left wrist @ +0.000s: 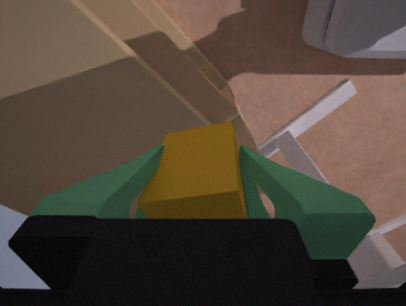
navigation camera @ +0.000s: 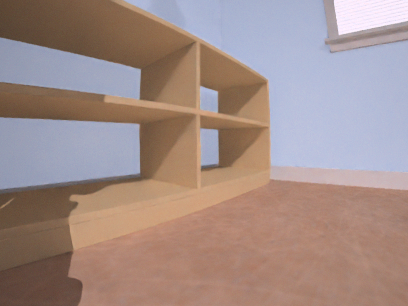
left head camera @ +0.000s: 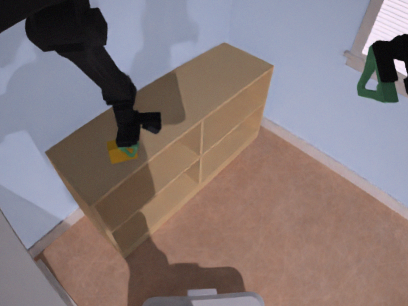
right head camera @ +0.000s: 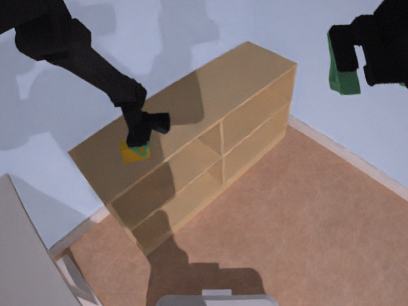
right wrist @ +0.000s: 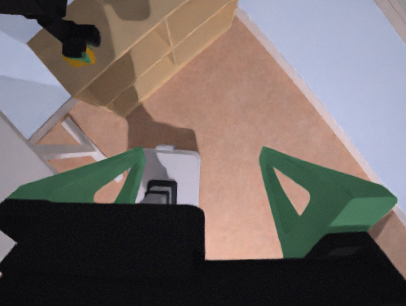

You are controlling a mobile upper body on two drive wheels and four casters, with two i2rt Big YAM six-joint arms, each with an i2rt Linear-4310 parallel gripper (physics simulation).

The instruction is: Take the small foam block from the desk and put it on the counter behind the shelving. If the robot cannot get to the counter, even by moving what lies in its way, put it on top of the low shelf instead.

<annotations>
my right gripper: left head camera 385, 90; right head camera; right wrist; not seen in the left wrist view (out of frame); not seen in the navigation camera view (out of frame)
same spot on my right gripper: (right head camera: 341, 38) = (right wrist: 23, 234)
</annotations>
